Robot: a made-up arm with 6 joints.
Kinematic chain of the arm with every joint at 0, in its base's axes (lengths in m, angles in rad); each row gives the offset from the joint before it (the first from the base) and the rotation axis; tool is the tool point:
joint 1: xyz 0 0 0.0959 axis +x
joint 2: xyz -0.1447 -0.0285 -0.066 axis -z
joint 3: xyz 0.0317 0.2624 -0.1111 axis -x
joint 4: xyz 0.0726 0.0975 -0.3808 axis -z
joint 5: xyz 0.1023 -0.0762 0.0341 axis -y
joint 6: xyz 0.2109 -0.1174 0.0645 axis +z
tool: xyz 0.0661 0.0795 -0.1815
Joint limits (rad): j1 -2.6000..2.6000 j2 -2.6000..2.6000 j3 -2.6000..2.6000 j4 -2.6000..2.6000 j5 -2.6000..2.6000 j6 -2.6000..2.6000
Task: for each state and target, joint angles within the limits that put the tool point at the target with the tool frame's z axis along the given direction. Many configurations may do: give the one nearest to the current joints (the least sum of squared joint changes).
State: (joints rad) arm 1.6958 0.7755 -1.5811 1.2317 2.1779 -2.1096
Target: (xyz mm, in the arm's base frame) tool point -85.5 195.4 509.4 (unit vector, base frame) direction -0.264 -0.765 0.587
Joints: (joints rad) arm 1.8855 0.3733 -1.5859 0.7857 2.2813 -2.2285
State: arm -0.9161 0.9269 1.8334 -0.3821 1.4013 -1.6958
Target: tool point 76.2 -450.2 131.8 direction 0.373 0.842 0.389
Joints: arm -0.5528 1.4502 2.4131 -1.0649 1.8644 -1.6063
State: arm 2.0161 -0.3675 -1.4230 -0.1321 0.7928 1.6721
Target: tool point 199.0 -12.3 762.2 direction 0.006 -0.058 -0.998
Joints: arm 1.3910 0.0196 -1.7331 -1.0093 -0.0478 1.4418
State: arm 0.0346 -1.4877 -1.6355 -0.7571 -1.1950 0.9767
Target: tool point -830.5 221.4 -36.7 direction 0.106 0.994 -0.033
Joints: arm -0.2920 -1.2870 -1.8247 -0.2113 -1.7988 1.0837
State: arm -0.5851 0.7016 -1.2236 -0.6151 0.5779 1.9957
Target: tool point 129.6 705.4 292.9 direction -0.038 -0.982 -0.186
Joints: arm 0.2152 0.0020 -1.3372 -1.3963 0.2087 1.5498
